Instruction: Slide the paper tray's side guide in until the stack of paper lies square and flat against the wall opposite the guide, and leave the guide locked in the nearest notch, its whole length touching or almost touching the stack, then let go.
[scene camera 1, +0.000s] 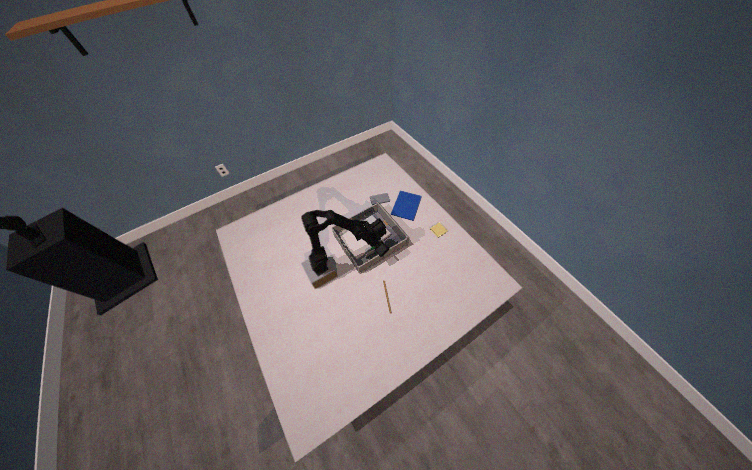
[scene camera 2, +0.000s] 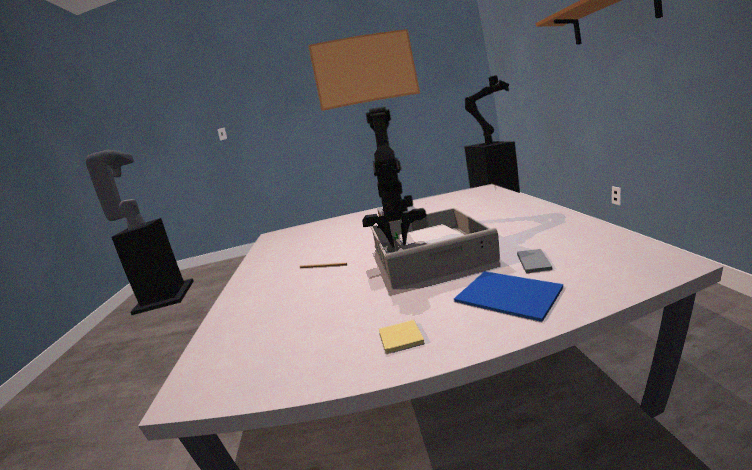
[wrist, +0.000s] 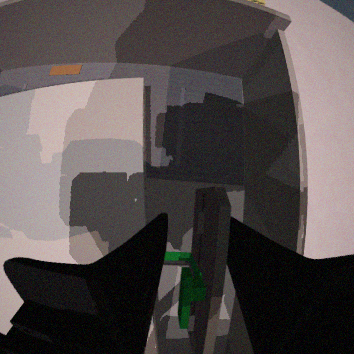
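Seen in the pictures: gripper, fingertip midpoint: (scene camera 1: 380, 246) (scene camera 2: 398, 246) (wrist: 192, 219); arm's base, origin of the base link: (scene camera 1: 320, 268).
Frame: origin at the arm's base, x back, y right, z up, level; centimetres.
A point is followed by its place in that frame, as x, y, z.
Observation:
The grey open paper tray (scene camera 1: 396, 229) @(-47.6, 7.6, -2.6) (scene camera 2: 444, 262) @(-50.0, 3.0, -4.3) (wrist: 70, 31) @(-48.5, 0.3, -2.5) stands mid-table. A white paper stack (scene camera 2: 436, 231) @(-25.8, -6.2, -4.2) (wrist: 116, 105) @(-41.6, 4.5, -4.2) lies in it. The dark side guide (wrist: 211, 225) @(-32.9, 10.2, -1.4) stands upright near the tray's end by the arm, with a green latch (wrist: 191, 284) @(-30.3, 8.7, -0.2) at its foot. My gripper (scene camera 1: 381, 249) @(-33.1, 9.5, -2.8) (scene camera 2: 395, 238) @(-33.1, 9.5, -2.8) (wrist: 192, 219) @(-33.1, 9.5, -2.8) reaches down into the tray. Its fingers are partly open, one on each side of the guide's upright tab and the latch, with gaps showing. In the wrist view the stack's right edge runs close along a thin dark bar; I cannot tell if they touch.
A blue notebook (scene camera 1: 407, 205) @(-68.2, -3.3, -7.5) (scene camera 2: 509, 294) @(-69.2, -3.4, -7.5) and a small grey slab (scene camera 1: 380, 198) @(-59.0, -19.4, -7.3) (scene camera 2: 534, 259) @(-59.2, -19.4, -7.3) lie beside the tray. A yellow sticky pad (scene camera 1: 438, 229) @(-68.8, 22.4, -7.3) (scene camera 2: 401, 336) @(-70.0, 22.7, -7.3) and a pencil (scene camera 1: 386, 297) @(-17.3, 32.3, -7.7) (scene camera 2: 323, 265) @(-18.3, 31.8, -7.8) lie further off. A second arm on a black pedestal (scene camera 2: 492, 164) stands behind the table.

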